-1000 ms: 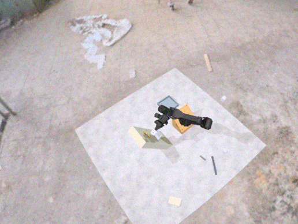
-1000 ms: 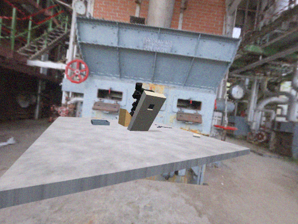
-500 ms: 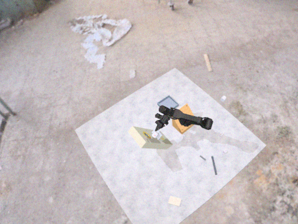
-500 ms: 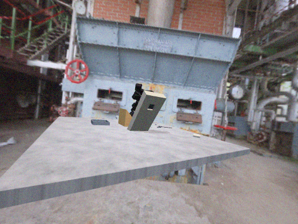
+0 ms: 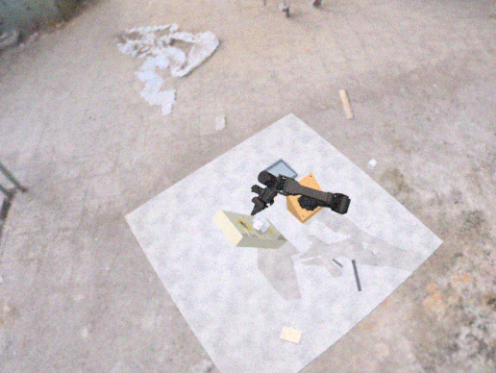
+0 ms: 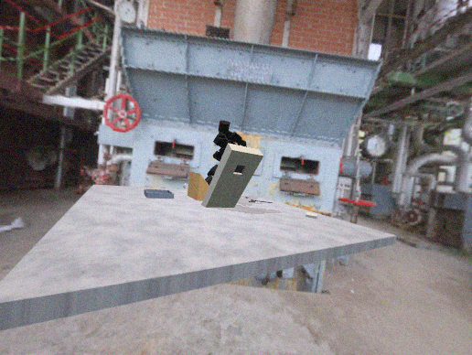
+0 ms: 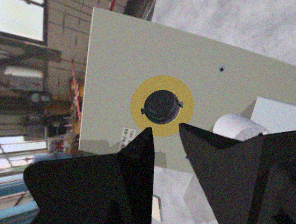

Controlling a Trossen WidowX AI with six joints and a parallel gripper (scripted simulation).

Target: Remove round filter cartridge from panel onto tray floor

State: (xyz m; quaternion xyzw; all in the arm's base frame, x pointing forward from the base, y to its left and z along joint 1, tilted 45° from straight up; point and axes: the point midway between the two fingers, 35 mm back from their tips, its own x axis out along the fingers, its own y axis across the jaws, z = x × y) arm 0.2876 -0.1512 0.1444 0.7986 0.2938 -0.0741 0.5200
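The round filter cartridge lies 30 mm behind my gripper tip and 100 mm below it. Round my gripper tip: tan tile: 180 mm ahead, 490 mm to the left, 290 mm below; beige service panel: 20 mm ahead, 120 mm below; blue-grey tray: 370 mm behind, 270 mm to the right, 280 mm below.
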